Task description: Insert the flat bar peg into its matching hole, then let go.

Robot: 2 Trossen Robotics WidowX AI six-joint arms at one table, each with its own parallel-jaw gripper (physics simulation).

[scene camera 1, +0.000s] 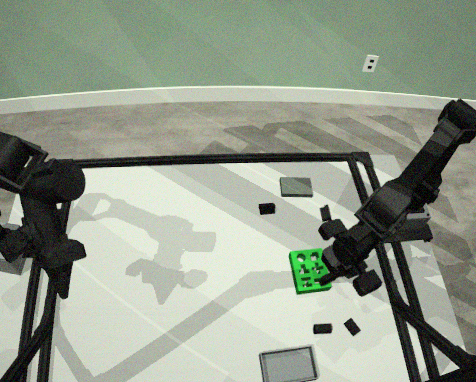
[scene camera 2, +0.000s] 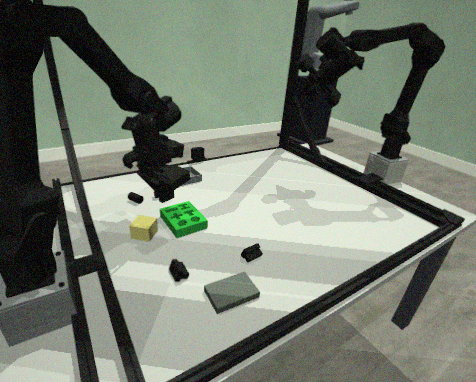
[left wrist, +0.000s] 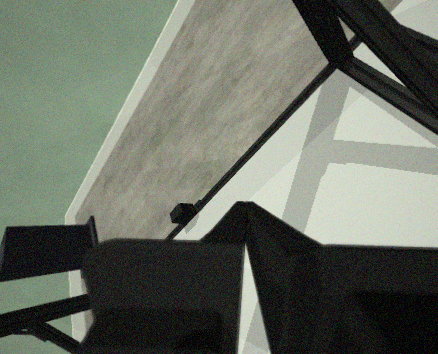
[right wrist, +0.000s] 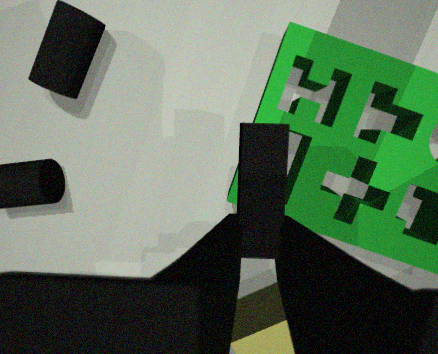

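Observation:
The flat bar peg (right wrist: 264,175) is a dark upright bar in the right wrist view. My right gripper (right wrist: 257,227) (scene camera 1: 324,281) (scene camera 2: 164,193) is shut on it and holds it at the edge of the green hole board (right wrist: 310,170) (scene camera 1: 295,266) (scene camera 2: 192,230). The straight bar slot (right wrist: 300,152) lies just right of the peg in the right wrist view, partly hidden by it. The peg looks tilted against the slot's direction; its lower end is hidden. My left gripper (left wrist: 243,209) (scene camera 1: 62,294) is shut and empty, far off at the left of scene camera 1.
A yellow block (scene camera 2: 143,228) (right wrist: 265,341) stands beside the board. Black pegs (scene camera 1: 322,328) (scene camera 1: 352,326) lie on one side, others (scene camera 1: 267,208) (scene camera 1: 326,212) on the other. A grey slab (scene camera 1: 296,187) (scene camera 2: 231,292) and a grey tray (scene camera 1: 285,349) rest on the table.

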